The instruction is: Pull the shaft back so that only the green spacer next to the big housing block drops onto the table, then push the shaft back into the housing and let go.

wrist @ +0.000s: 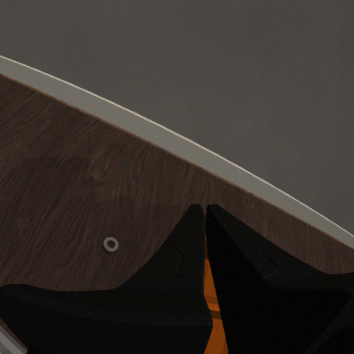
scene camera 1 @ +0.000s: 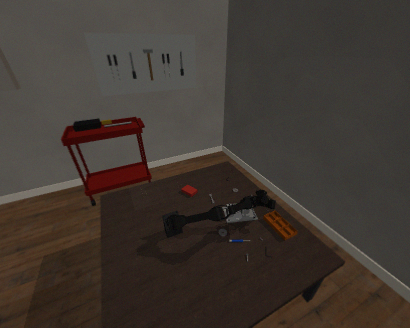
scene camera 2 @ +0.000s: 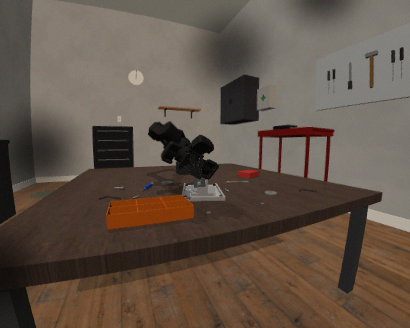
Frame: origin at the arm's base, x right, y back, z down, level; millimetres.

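Seen in the pictures: gripper, fingertip midpoint: (wrist: 202, 213) (scene camera 2: 199, 177); arm's base, link origin: (scene camera 1: 171, 221).
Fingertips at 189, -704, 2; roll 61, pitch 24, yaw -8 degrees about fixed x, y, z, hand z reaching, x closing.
Observation:
Pixels of each thing's middle, then the offset from my fingertips to it, as dx, dy, dz.
- orange compartment bin, body centre: (wrist: 271, 321) (scene camera 2: 150, 209) (scene camera 1: 279, 224) +131, +29, +84
- small grey ring, body centre: (wrist: 110, 243) (scene camera 2: 208, 212) -23, -14, +101
- blue screwdriver, body centre: (scene camera 2: 146, 187) (scene camera 1: 240, 240) +96, +345, +94
- grey disc, body centre: (scene camera 1: 222, 232) -15, +408, +97
- red box, body centre: (scene camera 2: 248, 173) (scene camera 1: 189, 190) -523, +423, +86
The light grey base plate (scene camera 1: 251, 218) (scene camera 2: 215, 198) lies on the table, with an upright grey block (scene camera 2: 201, 185) on it, partly hidden under the arm. My black gripper (scene camera 1: 271, 203) (scene camera 2: 210, 172) (wrist: 202, 213) is over the plate's side nearer the orange bin. Its fingertips are together in the wrist view and no part shows between them. The shaft and the green spacer cannot be made out in any view; the arm hides part of the assembly and it is small. A pale edge shows at the wrist view's bottom left corner.
An orange compartment bin (scene camera 1: 281, 226) (scene camera 2: 150, 216) (wrist: 217, 340) stands beside the plate. A small grey ring (scene camera 2: 208, 212) (wrist: 111, 244) lies on the table. A blue screwdriver (scene camera 1: 237, 241) (scene camera 2: 148, 186), a grey disc (scene camera 1: 223, 232) and a red box (scene camera 1: 189, 190) (scene camera 2: 248, 174) lie further off.

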